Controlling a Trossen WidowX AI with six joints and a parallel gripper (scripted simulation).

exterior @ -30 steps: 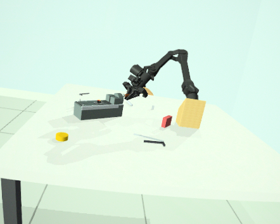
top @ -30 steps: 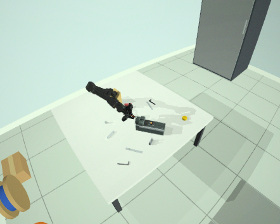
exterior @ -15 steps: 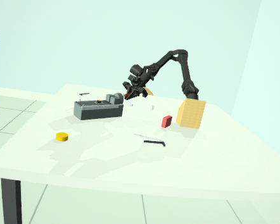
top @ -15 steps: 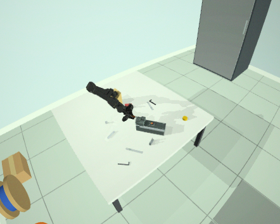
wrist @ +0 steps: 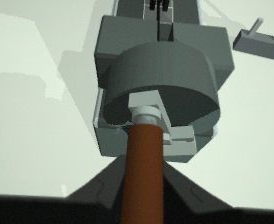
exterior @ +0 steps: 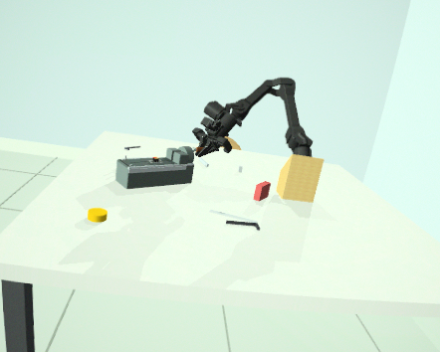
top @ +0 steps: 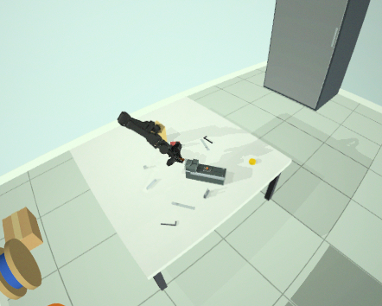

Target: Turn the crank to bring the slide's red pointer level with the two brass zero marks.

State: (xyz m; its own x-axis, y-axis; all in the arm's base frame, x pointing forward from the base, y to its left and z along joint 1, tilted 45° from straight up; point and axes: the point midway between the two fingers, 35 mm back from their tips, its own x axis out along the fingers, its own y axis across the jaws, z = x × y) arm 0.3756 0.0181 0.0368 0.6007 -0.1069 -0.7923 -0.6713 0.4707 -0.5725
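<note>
Right now my gripper tip is 10 mm past the orange crank handle, 10 mm to the left of it and 20 mm below it. Round my gripper tip: yellow disc: 210 mm ahead, 460 mm to the left, 80 mm below; black hex key: 200 mm behind, 340 mm to the left, 90 mm below; red pointer: 140 mm ahead, 100 mm to the left, 10 mm below.
</note>
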